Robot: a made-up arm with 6 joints.
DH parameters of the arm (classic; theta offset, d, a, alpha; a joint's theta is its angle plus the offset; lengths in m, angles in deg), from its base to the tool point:
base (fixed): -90 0.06 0 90
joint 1: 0 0.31 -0.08 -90
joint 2: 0 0.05 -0.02 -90
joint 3: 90 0.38 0.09 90
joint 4: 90 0.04 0.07 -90
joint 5: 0 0.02 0.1 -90
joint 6: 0 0.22 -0.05 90
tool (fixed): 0 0.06 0 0
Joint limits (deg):
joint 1: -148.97..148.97
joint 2: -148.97..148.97
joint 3: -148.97..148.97
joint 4: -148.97..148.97
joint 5: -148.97..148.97
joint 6: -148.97..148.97
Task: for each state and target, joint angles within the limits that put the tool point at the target. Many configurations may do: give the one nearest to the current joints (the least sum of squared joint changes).
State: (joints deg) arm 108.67 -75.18 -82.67 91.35 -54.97 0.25
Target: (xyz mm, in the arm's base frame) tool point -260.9 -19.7 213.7
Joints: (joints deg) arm 108.79 -102.61 -97.52 116.39 -36.89 -2.08
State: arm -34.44 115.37 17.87 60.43 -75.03 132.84
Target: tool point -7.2 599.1 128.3
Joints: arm -1.51 83.55 31.76 50.70 -91.03 134.79
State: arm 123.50 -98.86 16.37 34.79 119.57 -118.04
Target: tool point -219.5 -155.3 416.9
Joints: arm 100.85 -85.59 26.44 79.78 122.07 -129.05
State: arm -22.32 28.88 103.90 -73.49 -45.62 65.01
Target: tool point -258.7 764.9 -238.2
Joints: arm 26.07 63.65 105.35 -41.37 -57.34 84.38
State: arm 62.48 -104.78 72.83 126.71 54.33 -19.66
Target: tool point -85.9 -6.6 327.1
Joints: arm 67.15 -91.60 62.39 102.77 47.17 -7.22
